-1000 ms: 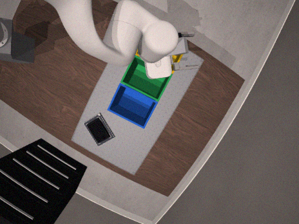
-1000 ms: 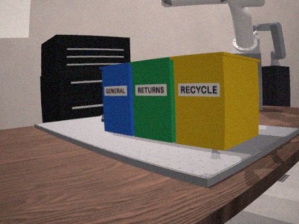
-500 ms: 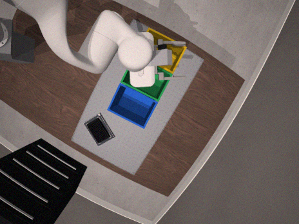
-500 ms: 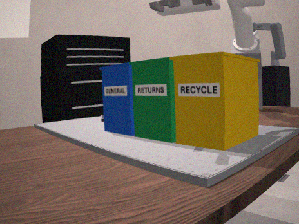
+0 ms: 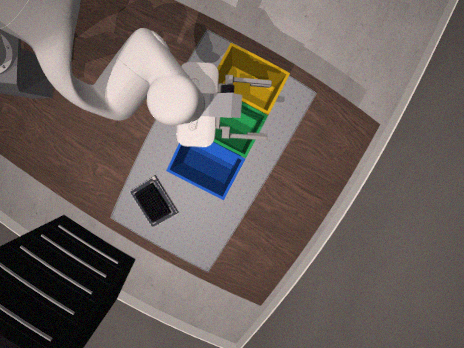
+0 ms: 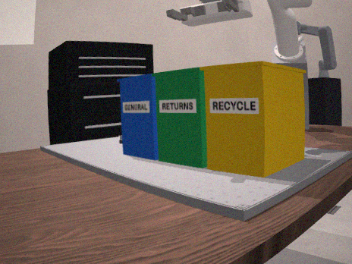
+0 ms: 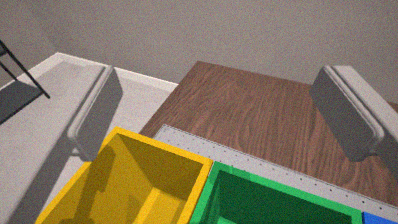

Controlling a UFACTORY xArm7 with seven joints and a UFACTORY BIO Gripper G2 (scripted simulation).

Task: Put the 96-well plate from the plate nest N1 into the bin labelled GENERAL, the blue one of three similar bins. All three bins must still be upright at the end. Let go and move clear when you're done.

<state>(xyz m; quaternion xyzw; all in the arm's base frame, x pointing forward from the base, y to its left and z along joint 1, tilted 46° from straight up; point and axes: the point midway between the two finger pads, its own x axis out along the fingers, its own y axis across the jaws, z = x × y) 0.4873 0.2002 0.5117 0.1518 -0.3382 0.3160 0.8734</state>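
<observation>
My hand is 2 cm short of the black 96-well plate, 46 cm to the left of it and 28 cm above it. Also, from my hand: green returns bin 3 cm behind, 7 cm to the right, 21 cm below; yellow recycle bin 9 cm behind, 5 cm to the left, 21 cm below; blue general bin 3 cm ahead, 19 cm to the right, 21 cm below.
</observation>
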